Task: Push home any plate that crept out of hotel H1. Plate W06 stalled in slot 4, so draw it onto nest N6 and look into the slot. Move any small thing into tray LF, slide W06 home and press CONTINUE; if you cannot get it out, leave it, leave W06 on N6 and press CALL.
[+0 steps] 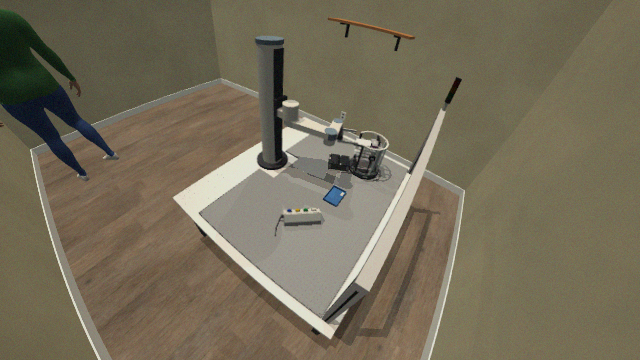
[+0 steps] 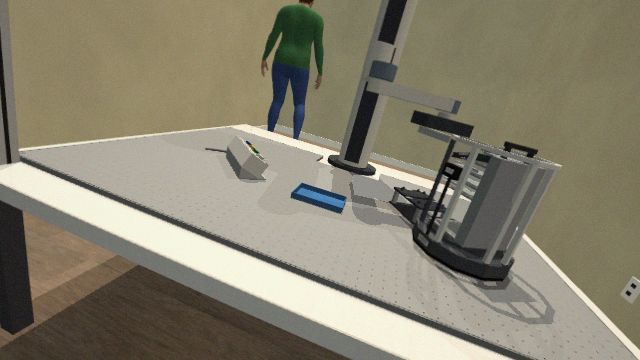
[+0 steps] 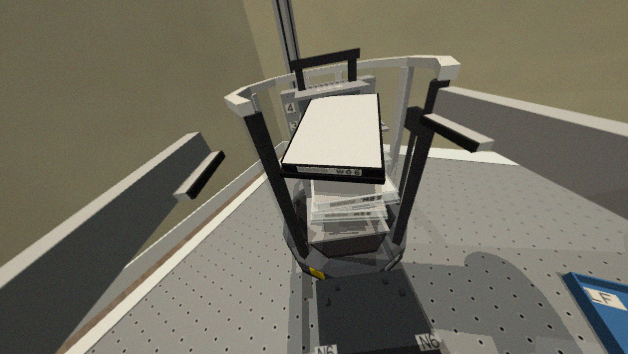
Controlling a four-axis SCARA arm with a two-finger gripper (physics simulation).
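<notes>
Hotel H1 stands upright at the table's far side. Plate W06, white-topped with a black edge, lies high in it at slot 4, its labelled front edge jutting between the black posts. Below it, clear plate M09 sits skewed, its right corner outward, above another clear plate. My gripper is open and empty, one finger on each side of W06, apart from it. Black nest N6 stands before the hotel. Slot 4's inside is hidden by W06.
Blue tray LF lies beside the nest. A button box with coloured buttons stands farther off. The arm's column rises at the table edge. A person stands beyond the table.
</notes>
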